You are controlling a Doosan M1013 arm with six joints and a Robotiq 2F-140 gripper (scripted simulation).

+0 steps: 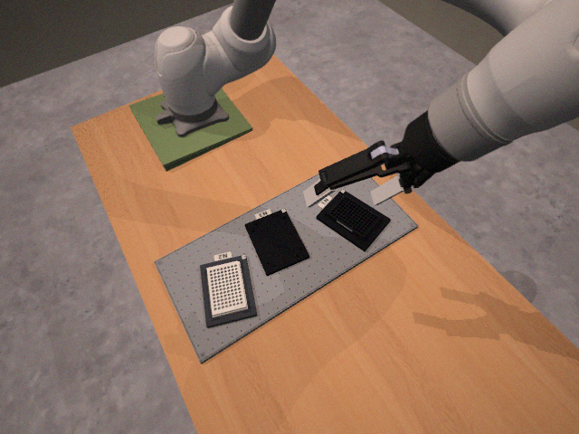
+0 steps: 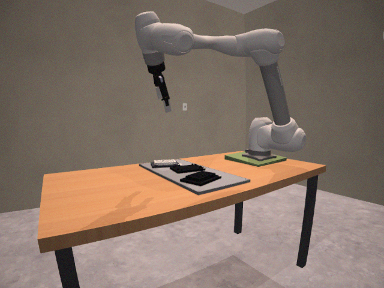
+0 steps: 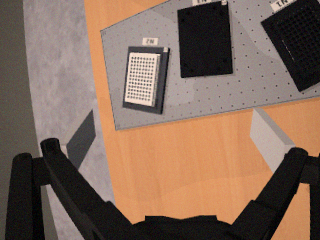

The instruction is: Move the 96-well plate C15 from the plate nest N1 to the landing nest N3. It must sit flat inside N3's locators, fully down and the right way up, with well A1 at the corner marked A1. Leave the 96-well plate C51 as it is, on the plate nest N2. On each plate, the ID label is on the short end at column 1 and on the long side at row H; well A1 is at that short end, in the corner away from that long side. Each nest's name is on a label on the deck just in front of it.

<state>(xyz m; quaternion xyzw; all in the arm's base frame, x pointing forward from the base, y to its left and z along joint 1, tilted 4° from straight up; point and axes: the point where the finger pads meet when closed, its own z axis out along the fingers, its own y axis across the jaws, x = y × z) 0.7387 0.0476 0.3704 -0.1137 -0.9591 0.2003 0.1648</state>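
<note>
Now: hand 12 cm past the black 96-well plate C15, 14 cm to the right of it and 34 cm above it. From my hand the other things lie so: black plate nest N1: 12 cm behind, 14 cm to the left, 35 cm below; then black landing nest N3: 17 cm behind, 7 cm to the right, 35 cm below; then N1 label: 21 cm behind, 11 cm to the left, 36 cm below.
</note>
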